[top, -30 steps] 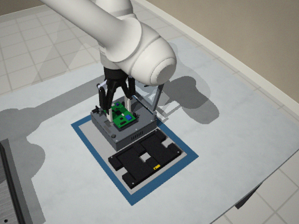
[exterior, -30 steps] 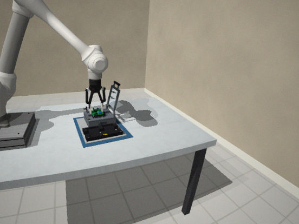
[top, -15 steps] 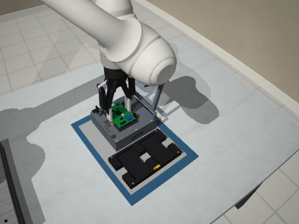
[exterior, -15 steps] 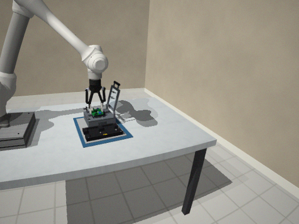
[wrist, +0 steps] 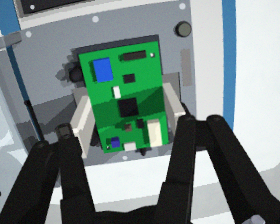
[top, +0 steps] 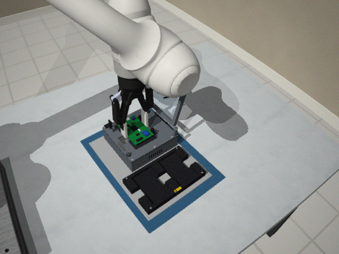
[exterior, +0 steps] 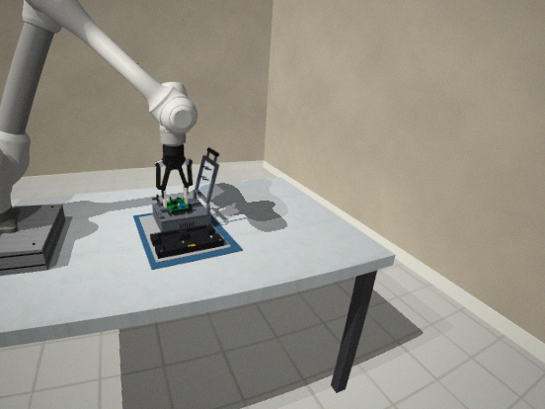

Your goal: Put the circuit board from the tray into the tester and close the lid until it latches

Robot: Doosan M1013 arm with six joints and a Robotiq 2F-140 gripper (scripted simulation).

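Now: the green circuit board 2 cm below my hand. Round my hand: latch hook (6 cm to the left, 5 cm behind, 2 cm below); tester lid (12 cm ahead, 8 cm above, 1 cm to the right).
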